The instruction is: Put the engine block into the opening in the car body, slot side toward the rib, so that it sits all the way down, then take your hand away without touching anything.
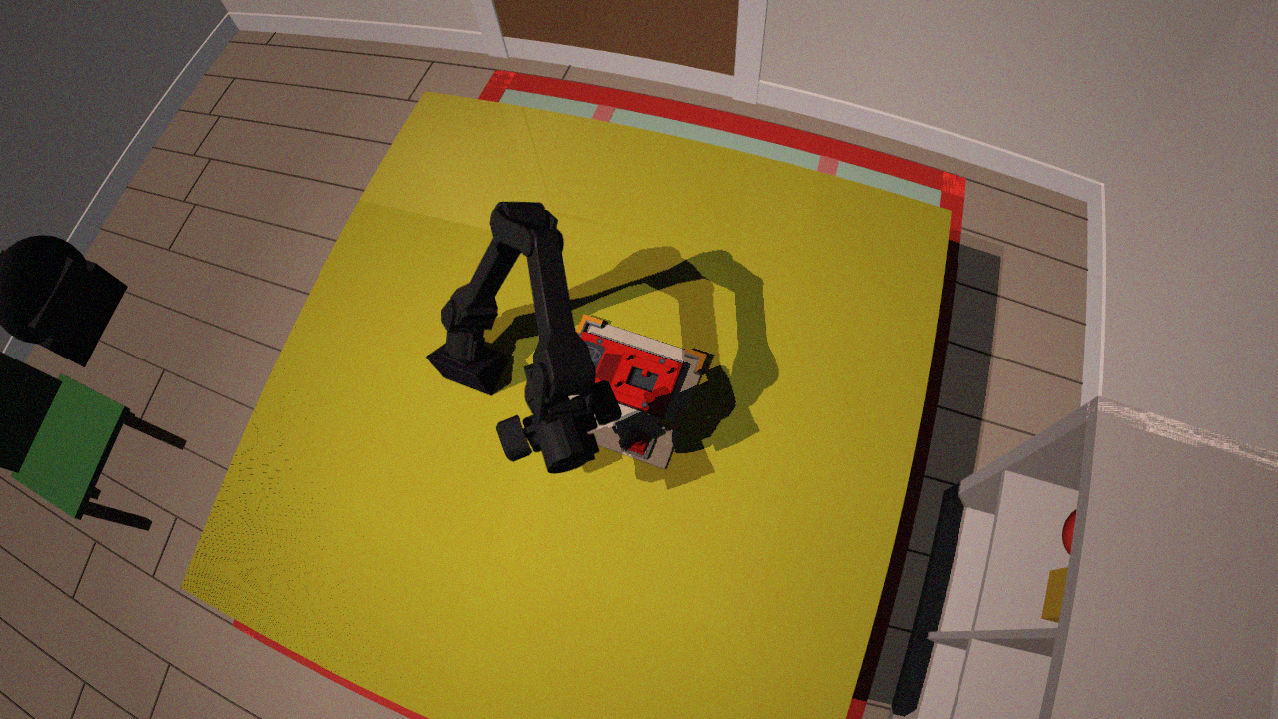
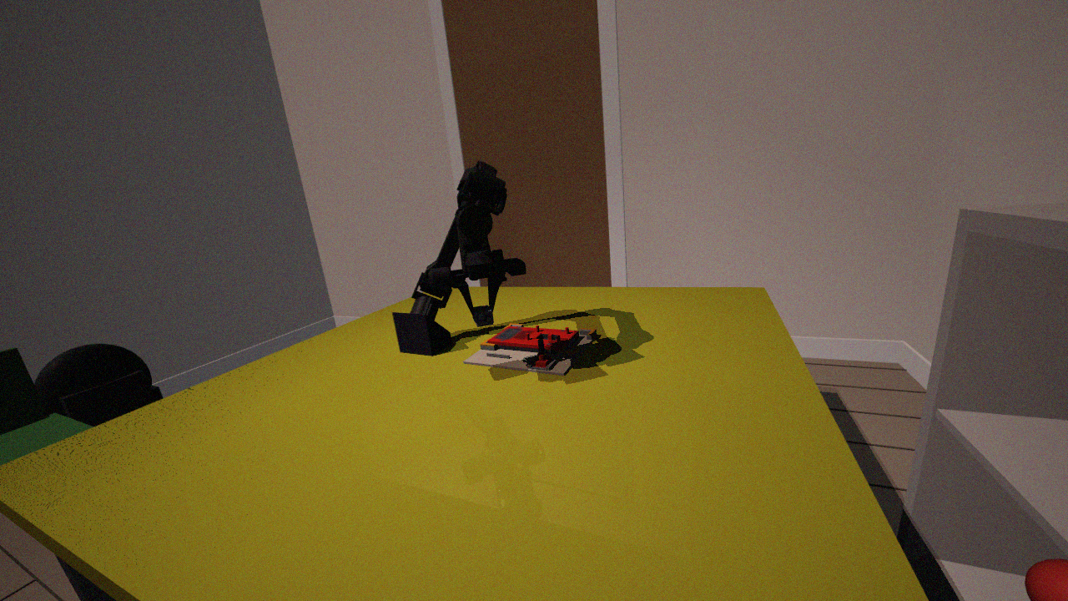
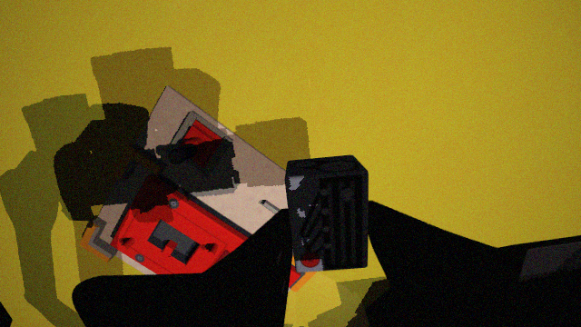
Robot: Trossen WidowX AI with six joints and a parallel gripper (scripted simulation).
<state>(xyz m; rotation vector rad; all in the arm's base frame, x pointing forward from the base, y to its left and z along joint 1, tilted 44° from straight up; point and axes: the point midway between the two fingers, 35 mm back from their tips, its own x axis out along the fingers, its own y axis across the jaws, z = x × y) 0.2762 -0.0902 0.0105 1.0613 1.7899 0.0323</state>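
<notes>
My gripper tip is 16 cm to the right of the beige base plate, 12 cm above it and 2 cm short of it. The rest, counted from my gripper tip: engine block (1 cm below).
</notes>
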